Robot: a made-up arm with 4 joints.
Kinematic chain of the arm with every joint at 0, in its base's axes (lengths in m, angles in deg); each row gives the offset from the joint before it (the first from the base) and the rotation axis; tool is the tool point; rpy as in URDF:
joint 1: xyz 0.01 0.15 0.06 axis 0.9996 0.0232 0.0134
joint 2: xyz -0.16 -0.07 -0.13 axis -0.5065 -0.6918 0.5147
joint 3: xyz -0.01 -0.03 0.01 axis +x
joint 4: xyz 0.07 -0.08 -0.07 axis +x
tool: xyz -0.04 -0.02 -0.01 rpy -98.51 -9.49 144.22
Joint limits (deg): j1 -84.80..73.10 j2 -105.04..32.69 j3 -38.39..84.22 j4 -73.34..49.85
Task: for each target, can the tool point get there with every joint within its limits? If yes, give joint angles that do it. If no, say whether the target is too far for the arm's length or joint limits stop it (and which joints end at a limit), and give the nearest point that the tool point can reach.
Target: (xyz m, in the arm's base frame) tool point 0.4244 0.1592 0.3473
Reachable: no: too far | nearest point -0.0875 0.0176 0.2532 | short by 0.539 m
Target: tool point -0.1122 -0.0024 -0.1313
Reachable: yes | joints 24.65 14.24 -26.70 -29.08
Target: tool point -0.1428 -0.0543 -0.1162
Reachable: yes | joints -21.73 -7.67 43.06 -50.97
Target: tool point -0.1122 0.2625 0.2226
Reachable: no: joint limits stop it (at a limit: joint 1, joint 2) | nearest point -0.1468 0.3040 0.0492 | short by 0.182 m
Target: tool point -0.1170 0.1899 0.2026
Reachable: no: joint limits stop it (at a limit: joint 1, joint 2, joint 3, joint 4) | nearest point -0.1186 0.0786 0.2340 | short by 0.116 m
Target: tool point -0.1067 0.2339 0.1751
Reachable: no: joint limits stop it (at a limit: joint 1, joint 2, joint 3) | nearest point -0.1416 0.3033 0.0478 | short by 0.149 m
